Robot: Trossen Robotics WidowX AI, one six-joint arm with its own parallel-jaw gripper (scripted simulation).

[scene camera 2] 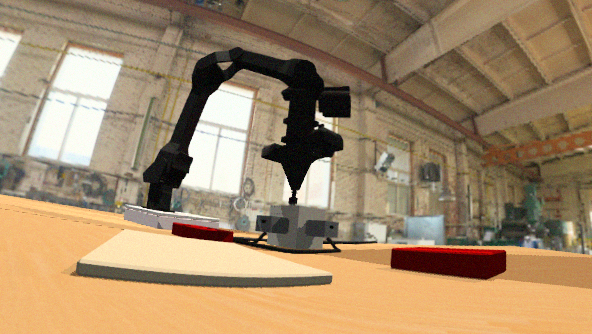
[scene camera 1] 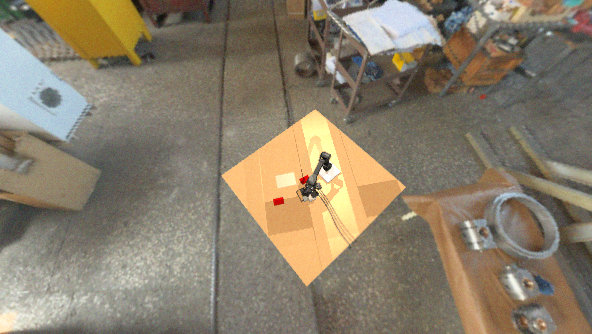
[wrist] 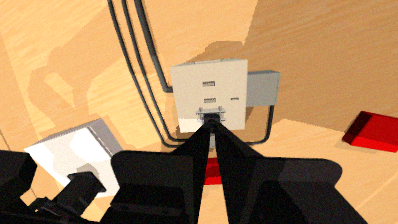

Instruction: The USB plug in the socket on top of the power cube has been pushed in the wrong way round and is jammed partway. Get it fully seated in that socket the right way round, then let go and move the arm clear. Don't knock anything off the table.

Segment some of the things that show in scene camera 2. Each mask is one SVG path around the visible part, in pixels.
My gripper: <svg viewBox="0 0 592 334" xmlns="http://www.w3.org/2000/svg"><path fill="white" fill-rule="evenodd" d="M306 110L291 111L288 113L288 117L283 119L283 124L287 124L286 136L281 137L281 142L286 143L286 145L282 146L273 143L262 148L261 158L281 163L291 190L294 187L294 190L297 191L300 190L307 171L313 162L317 159L332 158L335 152L343 150L343 138L325 128L325 124L320 124L320 122L316 121L315 114Z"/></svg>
A flat beige slab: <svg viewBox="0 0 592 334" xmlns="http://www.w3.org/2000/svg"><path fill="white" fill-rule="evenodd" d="M76 273L85 277L205 287L253 288L330 284L333 277L330 272L266 255L234 243L180 238L178 236L166 236L128 229L120 232L91 253L85 255L77 261Z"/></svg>
